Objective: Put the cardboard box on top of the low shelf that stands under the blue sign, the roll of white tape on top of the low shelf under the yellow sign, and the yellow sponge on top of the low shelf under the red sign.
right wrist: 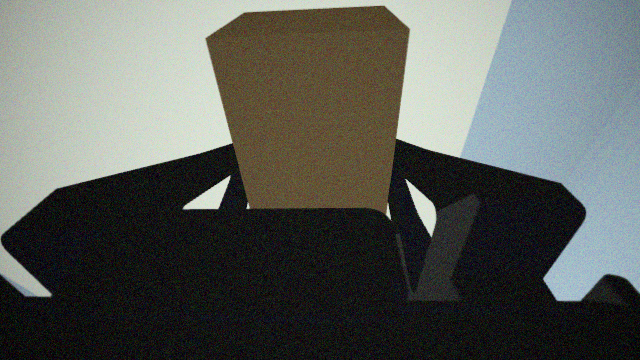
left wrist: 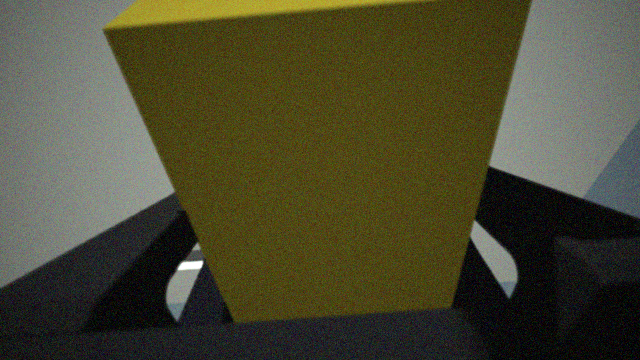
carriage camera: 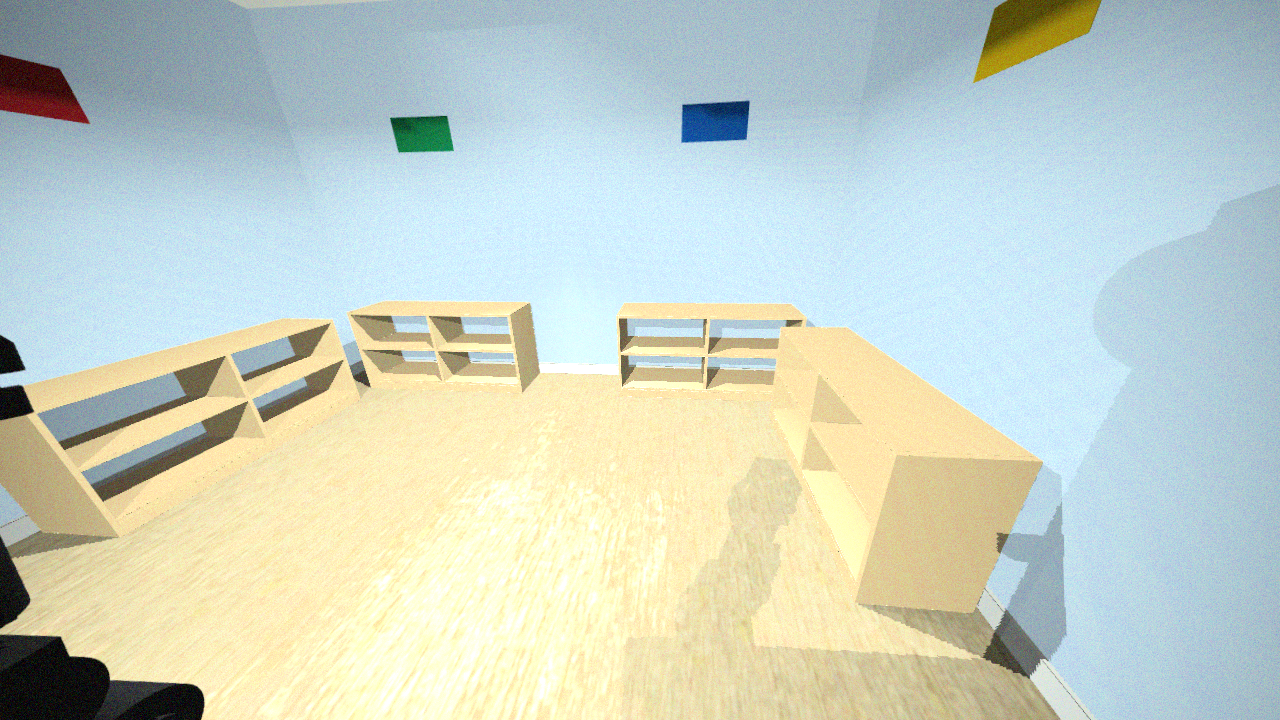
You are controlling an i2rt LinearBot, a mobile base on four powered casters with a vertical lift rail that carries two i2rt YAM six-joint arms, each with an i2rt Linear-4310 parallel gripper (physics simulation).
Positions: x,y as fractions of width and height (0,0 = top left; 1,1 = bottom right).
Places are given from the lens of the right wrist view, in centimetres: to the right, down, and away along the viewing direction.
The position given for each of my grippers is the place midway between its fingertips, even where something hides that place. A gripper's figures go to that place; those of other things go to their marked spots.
my right gripper (right wrist: 0.50,0.42): 0, -1, 13
cardboard box (right wrist: 0.49,0.28): 0, -3, 10
